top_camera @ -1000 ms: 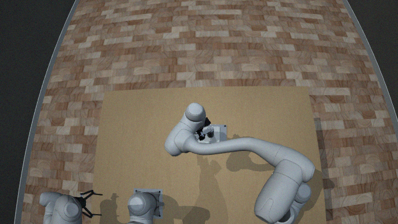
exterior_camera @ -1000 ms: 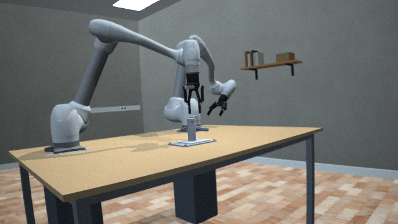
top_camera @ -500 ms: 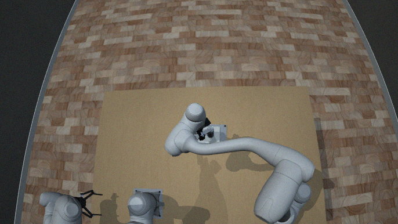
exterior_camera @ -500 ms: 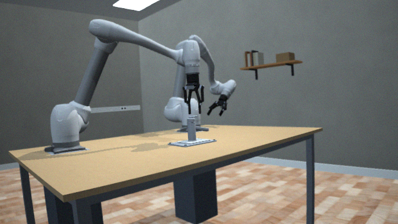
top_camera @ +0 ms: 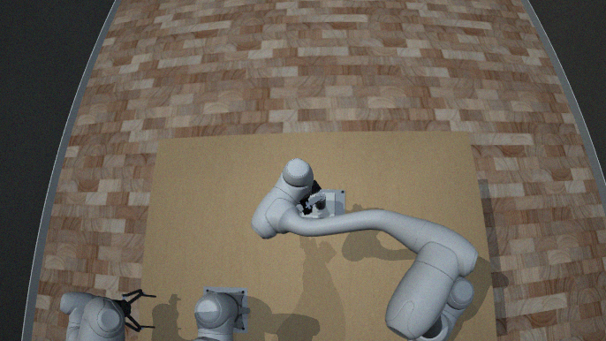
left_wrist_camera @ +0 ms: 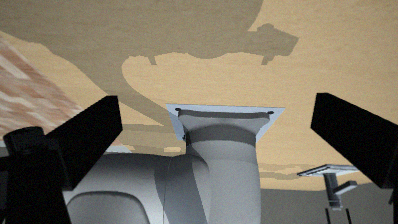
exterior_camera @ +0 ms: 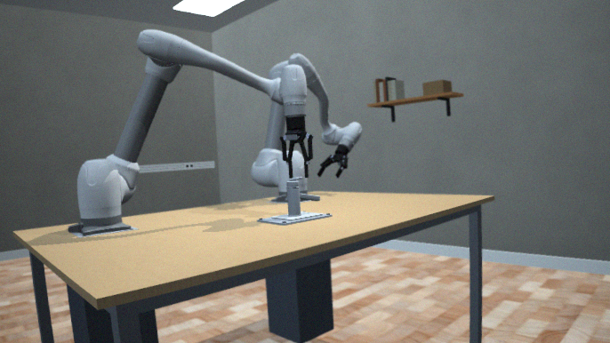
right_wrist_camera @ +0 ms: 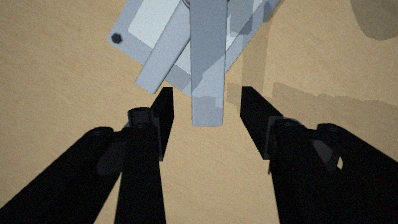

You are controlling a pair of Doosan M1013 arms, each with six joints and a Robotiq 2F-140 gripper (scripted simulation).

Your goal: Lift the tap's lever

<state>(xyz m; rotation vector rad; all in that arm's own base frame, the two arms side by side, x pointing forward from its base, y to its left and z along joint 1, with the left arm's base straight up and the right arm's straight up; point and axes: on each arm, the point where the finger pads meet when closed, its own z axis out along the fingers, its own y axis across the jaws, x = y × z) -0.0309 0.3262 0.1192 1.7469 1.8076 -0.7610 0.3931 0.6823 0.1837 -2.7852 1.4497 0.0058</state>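
Observation:
Now: right hand 30 mm to the left of the flat lever, 30 mm above it and 20 mm short of it. Round my right hand: grey tap 70 mm below, 60 mm to the right, 30 mm ahead; base plate 180 mm below, 80 mm to the right, 50 mm ahead.

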